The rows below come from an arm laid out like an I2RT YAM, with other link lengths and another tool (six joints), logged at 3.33 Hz.
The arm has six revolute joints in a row. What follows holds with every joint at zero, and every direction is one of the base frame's.
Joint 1 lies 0.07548 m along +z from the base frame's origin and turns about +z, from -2.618 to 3.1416 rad.
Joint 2 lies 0.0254 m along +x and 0.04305 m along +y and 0.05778 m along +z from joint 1 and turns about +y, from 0 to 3.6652 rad.
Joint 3 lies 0.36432 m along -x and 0.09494 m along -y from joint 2 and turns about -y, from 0 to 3.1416 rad.
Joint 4 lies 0.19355 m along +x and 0.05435 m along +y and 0.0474 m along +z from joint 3 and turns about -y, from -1.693 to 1.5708 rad.
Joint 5 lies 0.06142 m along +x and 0.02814 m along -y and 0.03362 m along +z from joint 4 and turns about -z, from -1.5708 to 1.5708 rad.
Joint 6 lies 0.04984 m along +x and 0.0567 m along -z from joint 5 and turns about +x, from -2.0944 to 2.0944 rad.
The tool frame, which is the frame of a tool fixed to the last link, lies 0.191 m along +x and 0.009 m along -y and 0.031 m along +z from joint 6; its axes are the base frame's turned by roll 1.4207, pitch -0.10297 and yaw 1.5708 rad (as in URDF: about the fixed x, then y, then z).
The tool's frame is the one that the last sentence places.
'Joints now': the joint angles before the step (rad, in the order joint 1, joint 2, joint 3, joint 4, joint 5, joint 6). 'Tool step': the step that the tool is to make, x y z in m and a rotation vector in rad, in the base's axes. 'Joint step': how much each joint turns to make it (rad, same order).
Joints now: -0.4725, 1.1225, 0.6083, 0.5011, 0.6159, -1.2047
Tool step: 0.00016, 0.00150, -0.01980, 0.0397, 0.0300, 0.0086
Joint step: -0.0016, 0.0027, -0.0212, -0.0358, -0.0111, 0.0259
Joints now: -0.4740, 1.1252, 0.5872, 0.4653, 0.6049, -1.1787
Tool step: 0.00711, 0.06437, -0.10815, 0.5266, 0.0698, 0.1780
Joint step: 0.0000, -0.0320, 0.1053, -0.6226, -0.3079, 0.3973
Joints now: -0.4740, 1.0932, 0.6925, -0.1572, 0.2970, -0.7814
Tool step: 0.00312, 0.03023, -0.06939, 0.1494, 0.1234, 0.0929
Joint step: -0.0008, 0.0777, -0.1052, 0.0035, -0.1207, 0.0046
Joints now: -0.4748, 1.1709, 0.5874, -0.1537, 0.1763, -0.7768
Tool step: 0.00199, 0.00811, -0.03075, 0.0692, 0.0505, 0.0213
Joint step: -0.0149, 0.0685, -0.0518, 0.0432, -0.0524, 0.0017
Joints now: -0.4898, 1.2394, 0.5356, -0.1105, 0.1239, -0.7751
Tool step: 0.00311, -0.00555, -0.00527, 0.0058, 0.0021, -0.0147
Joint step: -0.0116, 0.0319, -0.0125, 0.0392, -0.0008, 0.0051
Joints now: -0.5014, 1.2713, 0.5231, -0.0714, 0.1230, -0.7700
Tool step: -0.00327, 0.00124, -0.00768, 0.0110, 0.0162, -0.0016
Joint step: -0.0042, 0.0104, -0.0168, 0.0078, -0.0031, -0.0007
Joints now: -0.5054, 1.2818, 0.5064, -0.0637, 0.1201, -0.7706
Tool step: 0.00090, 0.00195, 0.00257, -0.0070, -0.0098, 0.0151
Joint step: -0.0035, -0.0105, -0.0039, 0.0070, -0.0115, -0.0148
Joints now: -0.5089, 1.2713, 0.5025, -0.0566, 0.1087, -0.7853
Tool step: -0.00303, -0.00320, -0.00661, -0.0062, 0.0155, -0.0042
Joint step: -0.0125, 0.0151, -0.0214, 0.0277, 0.0040, -0.0150
